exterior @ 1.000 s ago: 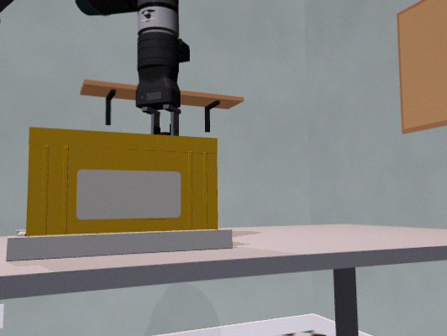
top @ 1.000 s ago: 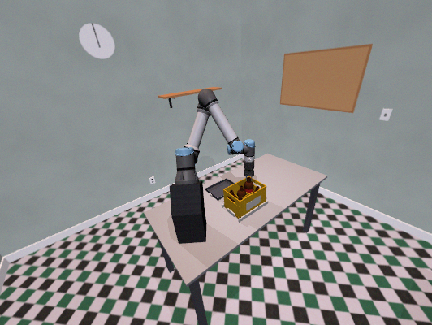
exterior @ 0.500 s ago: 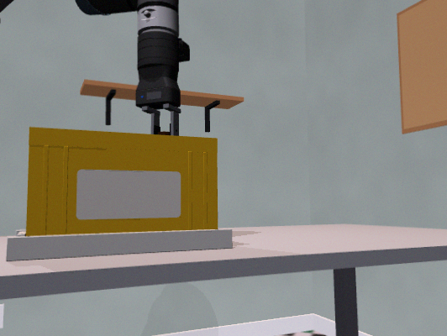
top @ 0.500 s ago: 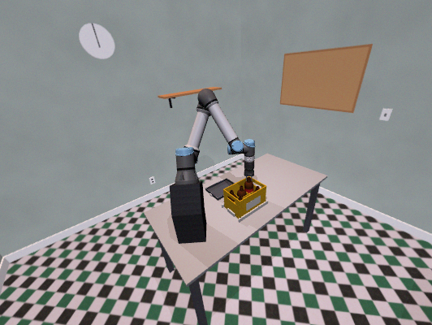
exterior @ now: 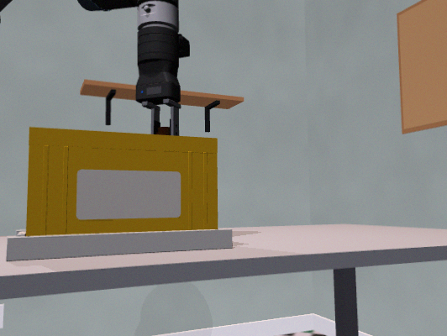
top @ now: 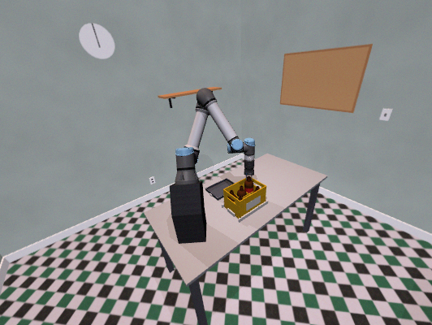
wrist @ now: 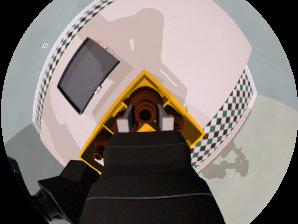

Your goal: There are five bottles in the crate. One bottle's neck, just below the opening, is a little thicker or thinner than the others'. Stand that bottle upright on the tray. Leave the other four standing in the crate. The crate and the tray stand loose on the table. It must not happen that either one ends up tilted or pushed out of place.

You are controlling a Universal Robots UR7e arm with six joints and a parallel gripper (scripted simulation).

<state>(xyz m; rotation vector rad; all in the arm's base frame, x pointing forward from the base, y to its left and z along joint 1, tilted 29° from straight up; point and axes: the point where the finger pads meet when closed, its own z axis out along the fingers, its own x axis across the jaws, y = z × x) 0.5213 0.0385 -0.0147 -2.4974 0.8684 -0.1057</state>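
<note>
Right now the brown bottle is 7 cm below my hand. The rest, counted from my hand: dark tray (22 cm to the left, 20 cm below, 13 cm behind); then crate (13 cm below, 8 cm behind, 6 cm to the right).
</note>
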